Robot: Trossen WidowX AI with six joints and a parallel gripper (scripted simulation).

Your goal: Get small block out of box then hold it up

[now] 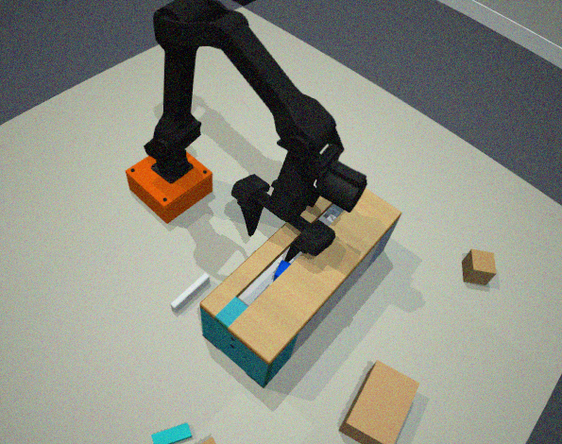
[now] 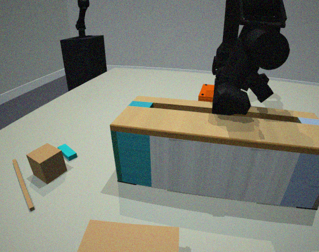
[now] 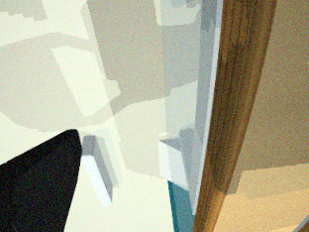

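Right now my gripper tip is 40 mm short of the tan-topped box, 20 mm to the right of it and 20 mm above it. From my gripper tip the other things lie so: teal tile: 90 mm ahead, 330 mm to the right, 80 mm below; then flat tan slab: 320 mm ahead, 80 mm to the right, 60 mm below; then blue block: 60 mm ahead, 20 mm to the right.
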